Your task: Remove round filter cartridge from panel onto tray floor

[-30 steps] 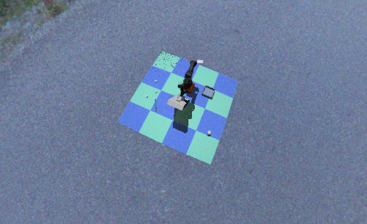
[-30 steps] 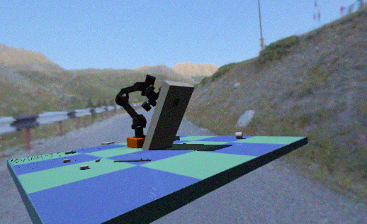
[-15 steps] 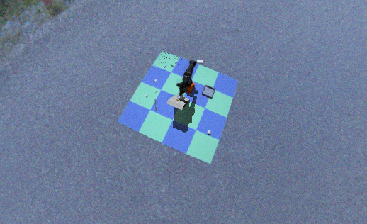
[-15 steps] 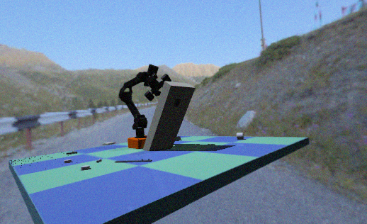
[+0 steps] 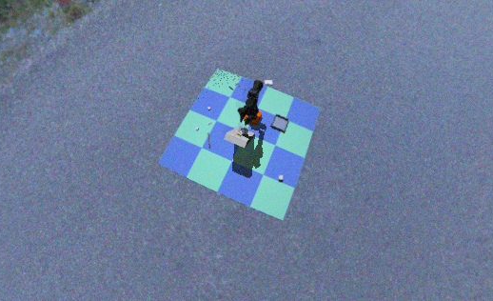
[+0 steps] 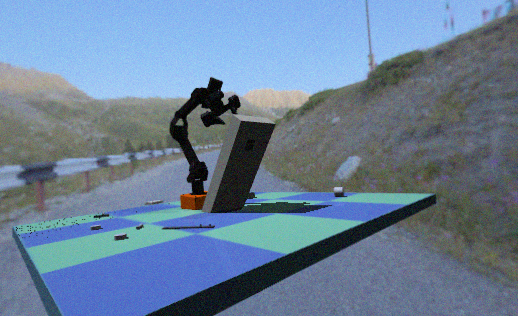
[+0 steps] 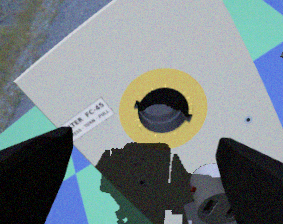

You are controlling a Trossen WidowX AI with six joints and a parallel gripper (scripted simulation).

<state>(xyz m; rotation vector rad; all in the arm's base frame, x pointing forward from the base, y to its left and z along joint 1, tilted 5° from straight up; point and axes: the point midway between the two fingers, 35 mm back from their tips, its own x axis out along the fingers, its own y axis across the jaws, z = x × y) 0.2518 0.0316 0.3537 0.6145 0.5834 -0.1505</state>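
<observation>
Now: the grey round filter cartridge 1 cm behind my gripper tip and 15 cm below it. From my gripper tip the other things lie so: grey square tray (38 cm behind, 26 cm to the left, 37 cm below).
</observation>
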